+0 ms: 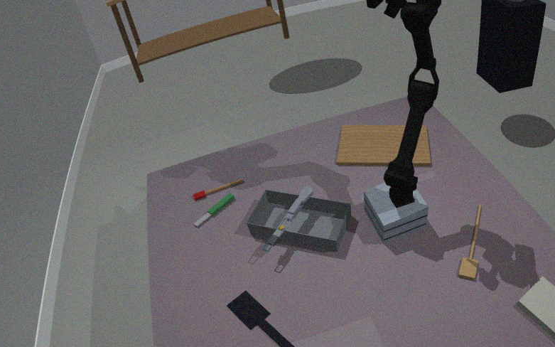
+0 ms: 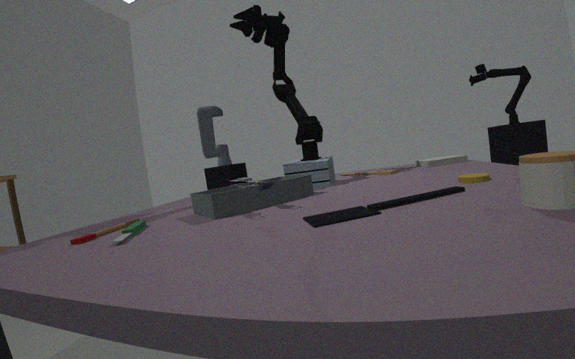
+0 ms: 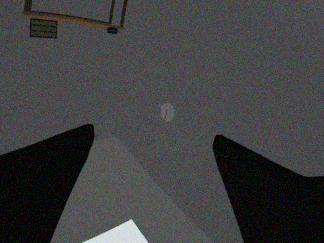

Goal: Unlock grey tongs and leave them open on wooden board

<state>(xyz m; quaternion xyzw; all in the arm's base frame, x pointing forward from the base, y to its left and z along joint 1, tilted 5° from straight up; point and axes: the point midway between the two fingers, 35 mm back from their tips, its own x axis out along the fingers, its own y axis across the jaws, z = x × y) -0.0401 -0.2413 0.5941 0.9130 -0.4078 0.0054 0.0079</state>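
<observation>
My gripper tip is 64 cm above the yellow lock piece, 36 cm short of it and 20 cm to the right of it. The rest, counted from my gripper tip: wooden board 70 cm below, 14 cm to the right, 11 cm behind; then green-handled tool 70 cm below, 59 cm ahead; then grey roasting tin 68 cm below, 30 cm ahead, 15 cm to the left.
</observation>
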